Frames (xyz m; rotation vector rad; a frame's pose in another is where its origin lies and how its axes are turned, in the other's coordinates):
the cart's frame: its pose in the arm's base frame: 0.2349 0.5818 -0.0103 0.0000 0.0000 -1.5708
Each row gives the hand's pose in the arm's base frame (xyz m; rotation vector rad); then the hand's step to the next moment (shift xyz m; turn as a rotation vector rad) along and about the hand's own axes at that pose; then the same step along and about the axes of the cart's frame.
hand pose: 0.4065 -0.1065 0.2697 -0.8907 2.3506 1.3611
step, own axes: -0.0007 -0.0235 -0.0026 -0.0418 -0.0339 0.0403
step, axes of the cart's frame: 0.0105 0.0156 -0.0143 -0.0375 0.0513 -0.0221
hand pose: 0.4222 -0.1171 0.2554 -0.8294 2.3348 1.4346
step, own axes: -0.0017 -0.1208 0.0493 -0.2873 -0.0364 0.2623
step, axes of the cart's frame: -0.0026 0.0710 -0.1095 -0.3122 0.2349 -0.0031
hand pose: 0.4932 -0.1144 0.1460 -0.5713 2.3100 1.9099
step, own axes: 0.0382 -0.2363 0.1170 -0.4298 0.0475 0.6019
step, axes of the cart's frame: -0.0690 0.0254 -0.2561 -0.6838 0.2822 0.0453
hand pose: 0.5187 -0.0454 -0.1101 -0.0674 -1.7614 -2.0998
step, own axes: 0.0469 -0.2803 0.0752 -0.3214 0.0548 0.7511
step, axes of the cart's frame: -0.0951 -0.1513 -0.2334 -0.7963 0.1529 0.1139
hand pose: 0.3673 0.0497 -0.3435 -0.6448 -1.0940 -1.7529
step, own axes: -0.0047 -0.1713 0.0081 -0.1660 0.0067 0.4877
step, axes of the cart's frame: -0.0368 -0.1536 -0.0670 -0.5031 0.0551 0.0966
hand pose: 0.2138 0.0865 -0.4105 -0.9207 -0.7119 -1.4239
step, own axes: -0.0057 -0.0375 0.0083 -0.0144 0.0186 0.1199
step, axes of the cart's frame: -0.0128 -0.0365 0.0031 -0.1092 0.0317 0.0448
